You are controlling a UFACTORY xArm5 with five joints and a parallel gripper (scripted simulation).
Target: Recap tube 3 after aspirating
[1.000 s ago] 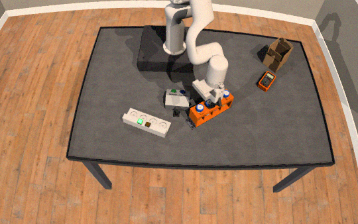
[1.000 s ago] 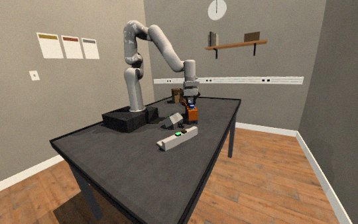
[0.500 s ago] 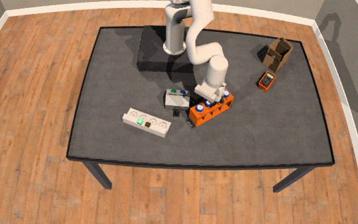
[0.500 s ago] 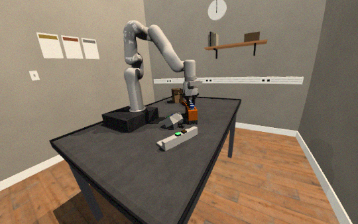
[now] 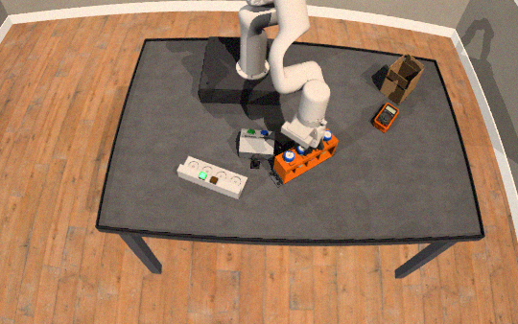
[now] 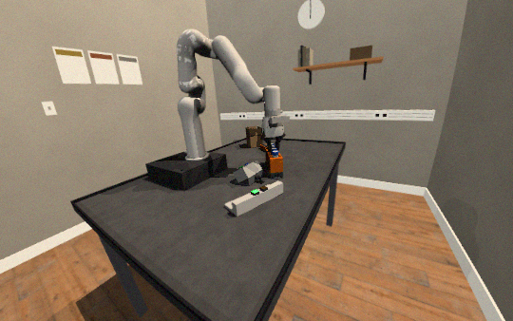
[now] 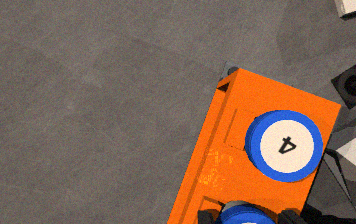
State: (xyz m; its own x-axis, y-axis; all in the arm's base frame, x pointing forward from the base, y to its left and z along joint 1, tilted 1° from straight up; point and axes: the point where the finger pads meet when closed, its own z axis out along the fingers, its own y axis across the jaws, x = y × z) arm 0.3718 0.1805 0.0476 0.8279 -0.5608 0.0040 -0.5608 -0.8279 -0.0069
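The cap 3 is 1 cm below my hand. The rest, counted from my hand: cap 2 (4 cm to the left, 3 cm behind, 2 cm below); cap 4 (4 cm to the right, 3 cm ahead, 2 cm below); cap 1 (8 cm to the left, 6 cm behind, 2 cm below).
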